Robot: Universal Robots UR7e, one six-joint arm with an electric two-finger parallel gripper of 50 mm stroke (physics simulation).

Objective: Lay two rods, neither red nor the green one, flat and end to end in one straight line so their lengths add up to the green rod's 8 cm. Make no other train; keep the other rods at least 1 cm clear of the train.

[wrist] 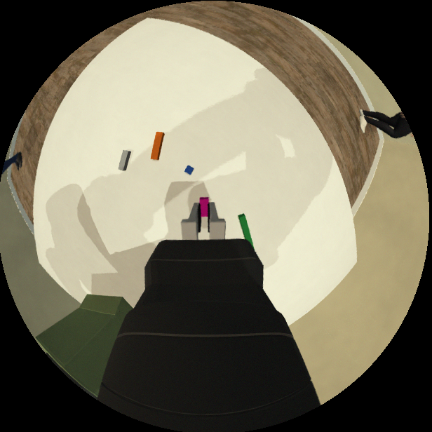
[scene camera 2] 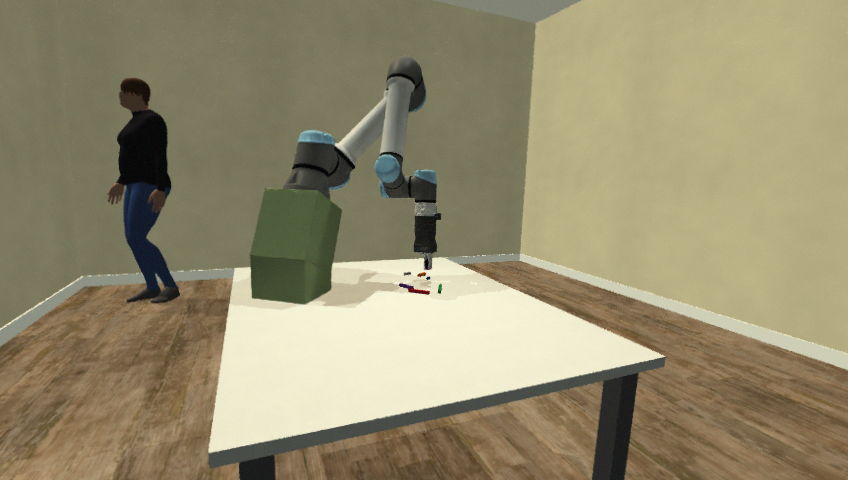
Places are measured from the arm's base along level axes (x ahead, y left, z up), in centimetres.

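Pixels of known places: gripper, between the fingertips: (scene camera 2: pixel 428 269); arm's base, origin of its link: (scene camera 2: pixel 305 199).
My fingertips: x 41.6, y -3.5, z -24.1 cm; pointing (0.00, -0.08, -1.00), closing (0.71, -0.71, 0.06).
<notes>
Ahead of a thing's pixels: the offset from my fingertips to its top centre. Level surfaces: height alone.
My gripper (scene camera 2: pixel 427 267) (wrist: pixel 204 211) is shut on a short magenta rod (wrist: pixel 204 206) and holds it above the table. An orange rod {dy +10.5, dx +1.5, dz -4.0 cm} (scene camera 2: pixel 421 274) (wrist: pixel 157 146) lies flat, with a shorter grey rod {dy +13.4, dx -3.4, dz -4.0 cm} (scene camera 2: pixel 407 273) (wrist: pixel 124 160) beside it, apart from it. A small blue piece {dy +4.7, dx +2.0, dz -4.0 cm} (scene camera 2: pixel 427 277) (wrist: pixel 189 170) lies between the orange rod and my gripper. The green rod {dy -9.6, dx +0.9, dz -4.0 cm} (scene camera 2: pixel 439 288) (wrist: pixel 245 229) lies to the right of my gripper, partly hidden by the gripper body in the wrist view. A red rod {dy -11.2, dx -7.1, dz -4.0 cm} (scene camera 2: pixel 419 291) and a purple rod {dy -4.2, dx -9.3, dz -4.0 cm} (scene camera 2: pixel 405 286) lie close together in the scene view.
The white table {dz -5.0 cm} (scene camera 2: pixel 368 356) (wrist: pixel 110 85) bears the rods. The green robot pedestal (scene camera 2: pixel 285 249) (wrist: pixel 80 335) stands on its left part in the scene view. A person (scene camera 2: pixel 142 154) in a black top stands behind the table at the left.
</notes>
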